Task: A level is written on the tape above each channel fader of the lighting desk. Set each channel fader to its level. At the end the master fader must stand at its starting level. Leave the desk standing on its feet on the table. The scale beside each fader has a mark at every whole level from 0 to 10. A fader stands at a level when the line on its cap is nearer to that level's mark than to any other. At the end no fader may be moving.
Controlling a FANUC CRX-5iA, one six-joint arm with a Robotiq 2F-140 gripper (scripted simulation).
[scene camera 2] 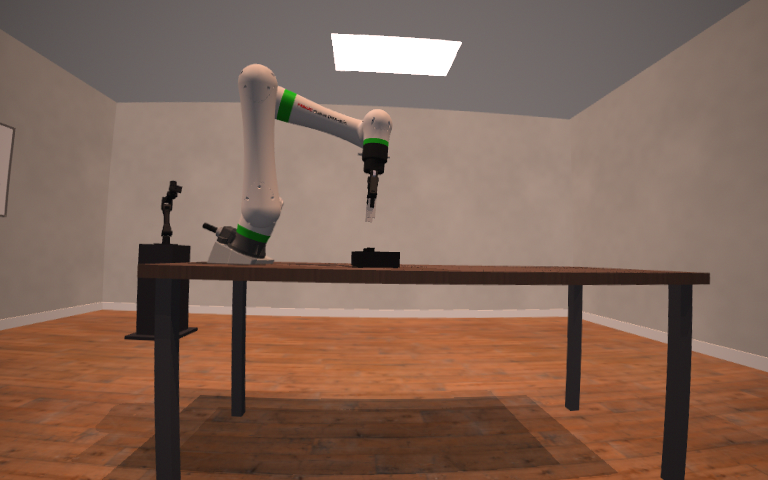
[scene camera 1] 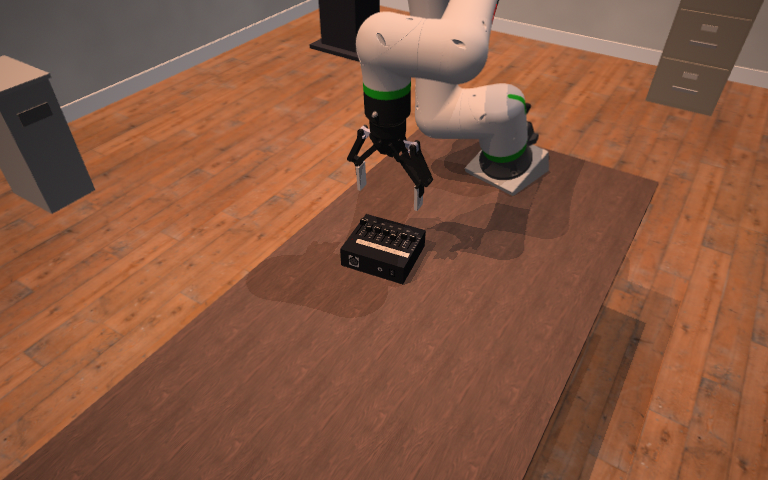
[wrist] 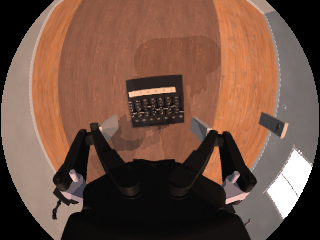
Path:
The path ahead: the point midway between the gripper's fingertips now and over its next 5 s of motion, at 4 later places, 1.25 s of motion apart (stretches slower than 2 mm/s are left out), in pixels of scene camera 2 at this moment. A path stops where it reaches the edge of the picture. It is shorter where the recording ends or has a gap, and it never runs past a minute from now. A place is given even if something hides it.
My gripper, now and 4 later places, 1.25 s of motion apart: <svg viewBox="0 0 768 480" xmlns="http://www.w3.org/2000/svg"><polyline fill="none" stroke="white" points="369,219 371,216 362,221 376,219 377,234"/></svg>

